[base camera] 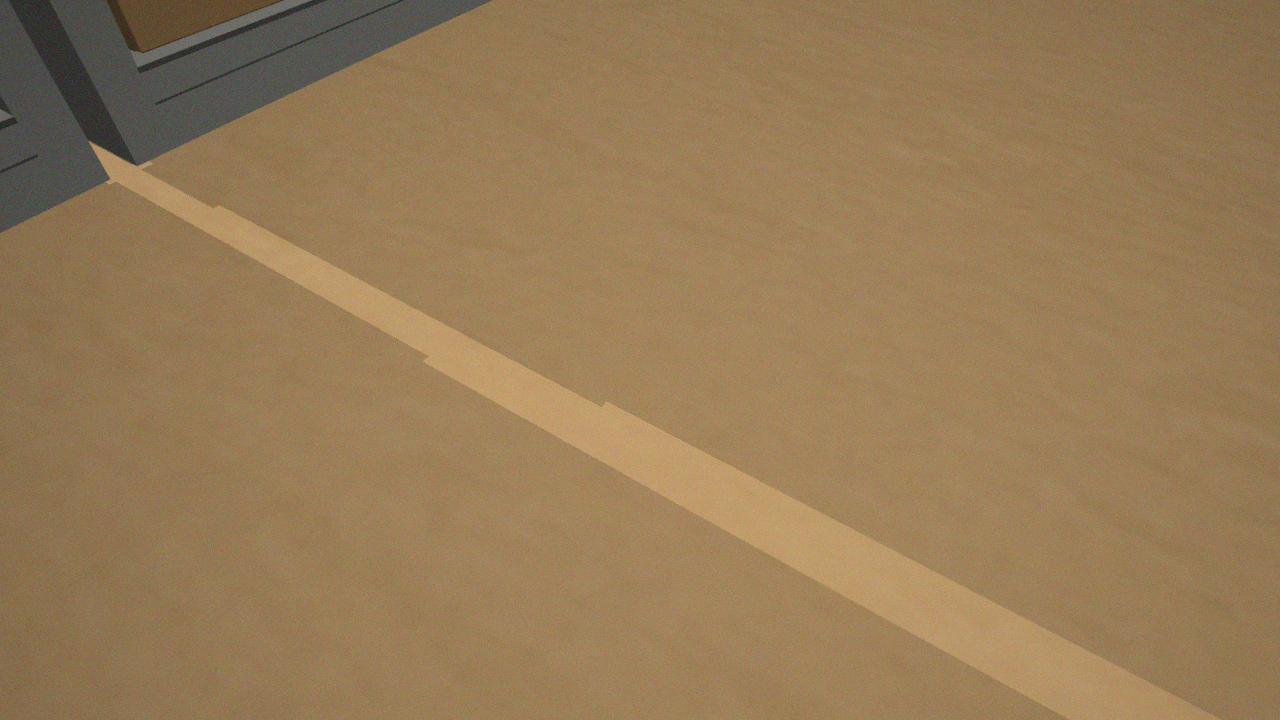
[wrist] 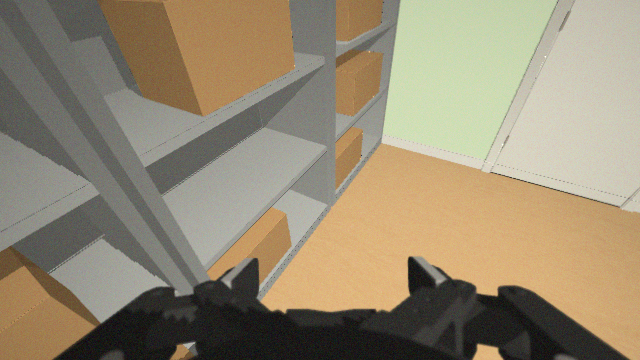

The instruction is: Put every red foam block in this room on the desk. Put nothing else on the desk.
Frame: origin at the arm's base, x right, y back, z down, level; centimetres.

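Seen in the pictures: gripper, fingertip midpoint: (wrist: pixel 332 273).
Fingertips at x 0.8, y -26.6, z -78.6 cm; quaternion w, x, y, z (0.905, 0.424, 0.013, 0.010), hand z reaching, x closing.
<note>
Offsets run from my fingertips to a thing's middle. Level surfaces: height alone.
My gripper (wrist: pixel 332 273) is open and empty, with its two black fingers wide apart at the bottom of the wrist view. It hangs in the air near a grey shelf unit, above the floor. No red foam block and no desk show in the base camera view or the wrist view.
The grey shelf unit (wrist: pixel 327 100) (base camera: pixel 53 192) stands at the left, holding brown boxes {dx -34.3, dy -85.8, dz +5.7 cm} (wrist: pixel 235 45) {dx +18.0, dy -171.6, dz +51.4 cm} (wrist: pixel 367 82) {dx -44.1, dy -69.8, dz +97.1 cm} (wrist: pixel 270 245) on several levels. A green wall (wrist: pixel 465 75) and a white door (wrist: pixel 590 115) stand beyond. A light strip (base camera: pixel 537 394) crosses the tan floor {dz +118.2 cm} (base camera: pixel 805 268) (wrist: pixel 425 215).
</note>
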